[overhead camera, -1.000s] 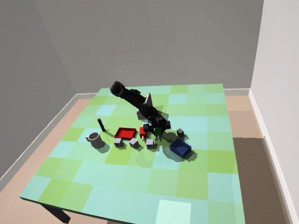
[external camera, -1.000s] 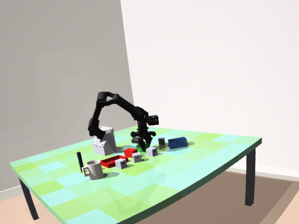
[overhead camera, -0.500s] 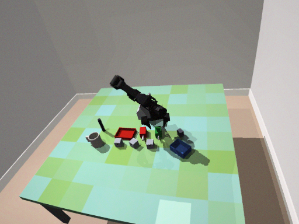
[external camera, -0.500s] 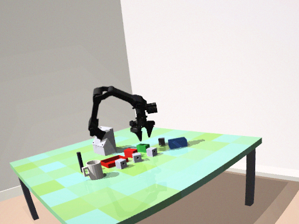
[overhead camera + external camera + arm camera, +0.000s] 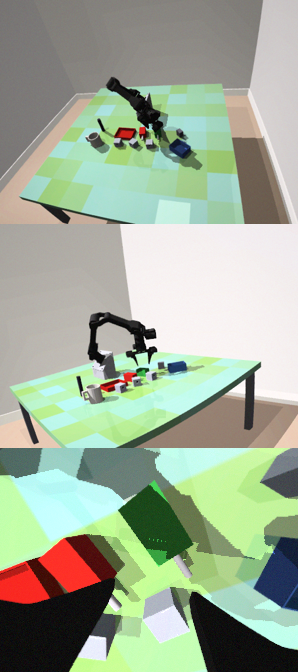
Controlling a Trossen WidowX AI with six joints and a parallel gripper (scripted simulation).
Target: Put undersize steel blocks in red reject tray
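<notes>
My gripper tip is 23 cm to the left of the red reject tray, 7 cm above it and 2 cm past it. Round my gripper tip: steel block: 7 cm ahead, 6 cm below, 1 cm to the right; green GO gauge: 6 cm below, 3 cm to the left, 2 cm behind; darker grey block: 18 cm to the left, 6 cm below, 5 cm behind.
</notes>
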